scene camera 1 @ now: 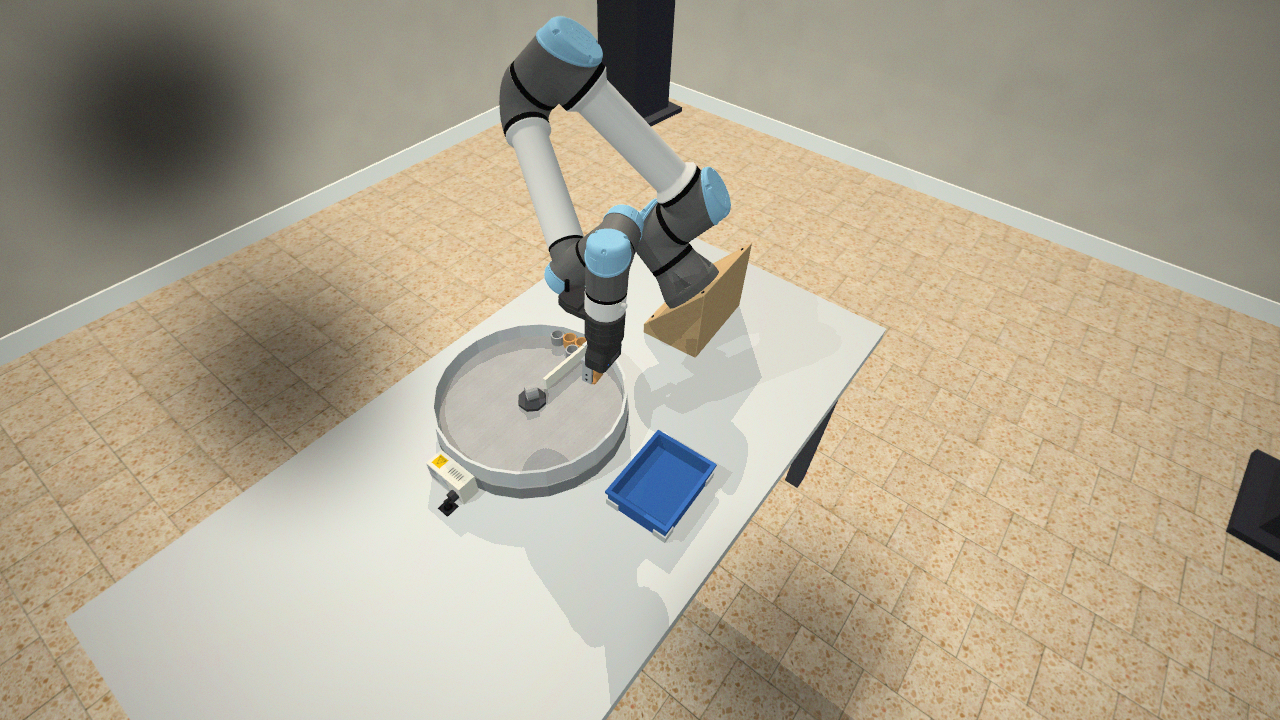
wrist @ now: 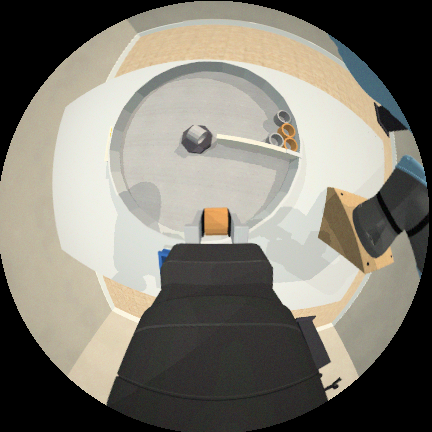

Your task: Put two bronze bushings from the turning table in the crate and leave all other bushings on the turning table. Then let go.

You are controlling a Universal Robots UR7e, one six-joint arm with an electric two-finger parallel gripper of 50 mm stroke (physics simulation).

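My gripper is shut on a bronze bushing, held sideways between the fingertips above the near part of the turning table, by its rim in the wrist view. Two bronze bushings and two grey bushings stand close together on the turning table, against its wall and beside the divider bar. In scene camera 1 the gripper partly hides this group. The blue crate shows no bushing inside in scene camera 1; in the wrist view it is mostly hidden.
A pale divider bar runs from the dark hub to the turning table's wall. A white box sits at the turning table's outer side. The wooden arm mount stands behind on the table.
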